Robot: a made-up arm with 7 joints. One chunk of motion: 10 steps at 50 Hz.
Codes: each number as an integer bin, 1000 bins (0 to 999) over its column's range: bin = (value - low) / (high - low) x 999, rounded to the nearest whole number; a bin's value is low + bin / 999 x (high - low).
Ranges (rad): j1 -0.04..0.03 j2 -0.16..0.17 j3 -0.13..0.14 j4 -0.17..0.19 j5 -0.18..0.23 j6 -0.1..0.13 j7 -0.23..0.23
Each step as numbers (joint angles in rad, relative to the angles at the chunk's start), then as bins.
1 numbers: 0.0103 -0.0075 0.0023 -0.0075 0.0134 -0.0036 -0.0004
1 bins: 718 462 490 451 471 419 499
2 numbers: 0.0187 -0.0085 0.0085 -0.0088 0.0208 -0.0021 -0.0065
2 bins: 838 459 512 447 489 425 485
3 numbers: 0.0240 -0.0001 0.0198 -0.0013 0.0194 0.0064 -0.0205
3 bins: 913 484 554 468 486 462 455
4 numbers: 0.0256 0.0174 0.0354 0.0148 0.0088 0.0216 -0.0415
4 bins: 936 537 612 513 460 528 409
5 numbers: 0.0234 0.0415 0.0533 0.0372 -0.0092 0.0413 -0.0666
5 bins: 905 610 678 575 416 614 355
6 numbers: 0.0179 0.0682 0.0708 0.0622 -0.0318 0.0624 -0.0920
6 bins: 826 691 743 644 361 705 300
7 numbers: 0.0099 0.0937 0.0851 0.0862 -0.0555 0.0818 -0.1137
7 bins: 712 768 796 711 303 790 253
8 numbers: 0.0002 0.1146 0.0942 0.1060 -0.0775 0.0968 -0.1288
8 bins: 574 831 830 766 250 855 220
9 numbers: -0.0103 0.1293 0.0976 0.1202 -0.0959 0.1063 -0.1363
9 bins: 424 876 842 805 205 896 203
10 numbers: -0.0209 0.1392 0.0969 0.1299 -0.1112 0.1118 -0.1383
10 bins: 273 906 840 832 168 920 199
